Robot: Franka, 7 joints.
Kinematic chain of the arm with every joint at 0, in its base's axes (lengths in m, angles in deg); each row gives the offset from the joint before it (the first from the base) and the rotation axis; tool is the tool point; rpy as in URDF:
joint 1: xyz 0 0 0.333 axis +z
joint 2: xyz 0 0 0 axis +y
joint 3: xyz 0 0 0.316 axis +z
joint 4: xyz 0.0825 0 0 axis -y
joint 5: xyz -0.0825 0 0.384 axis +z
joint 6: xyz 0 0 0 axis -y
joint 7: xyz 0.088 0 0 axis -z
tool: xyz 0 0 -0.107 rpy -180 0 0
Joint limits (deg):
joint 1: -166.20..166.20
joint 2: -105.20..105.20
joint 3: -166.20..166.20
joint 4: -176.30..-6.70
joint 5: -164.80..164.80
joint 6: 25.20..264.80
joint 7: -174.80..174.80
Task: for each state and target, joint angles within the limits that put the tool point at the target. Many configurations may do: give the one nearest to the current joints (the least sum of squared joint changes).
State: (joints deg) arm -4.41 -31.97 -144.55 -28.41 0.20 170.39 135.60
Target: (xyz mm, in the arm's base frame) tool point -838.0 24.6 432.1
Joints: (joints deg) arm -13.11 -59.74 -152.88 -48.84 1.76 167.91 135.60
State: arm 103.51 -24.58 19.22 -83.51 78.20 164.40 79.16
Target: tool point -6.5 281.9 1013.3
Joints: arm 96.09 -29.90 4.05 -85.58 79.11 168.89 79.16
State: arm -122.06 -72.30 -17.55 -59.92 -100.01 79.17 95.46
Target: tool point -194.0 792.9 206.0
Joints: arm -92.13 -105.20 -46.36 -29.44 -108.83 94.88 95.46
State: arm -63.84 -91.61 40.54 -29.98 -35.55 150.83 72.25
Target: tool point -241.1 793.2 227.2
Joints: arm -70.70 -96.00 40.57 -6.70 -36.68 168.29 72.25
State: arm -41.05 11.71 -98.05 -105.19 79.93 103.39 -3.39
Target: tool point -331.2 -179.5 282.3
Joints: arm -51.03 16.55 -112.95 -148.80 66.02 90.51 -3.39
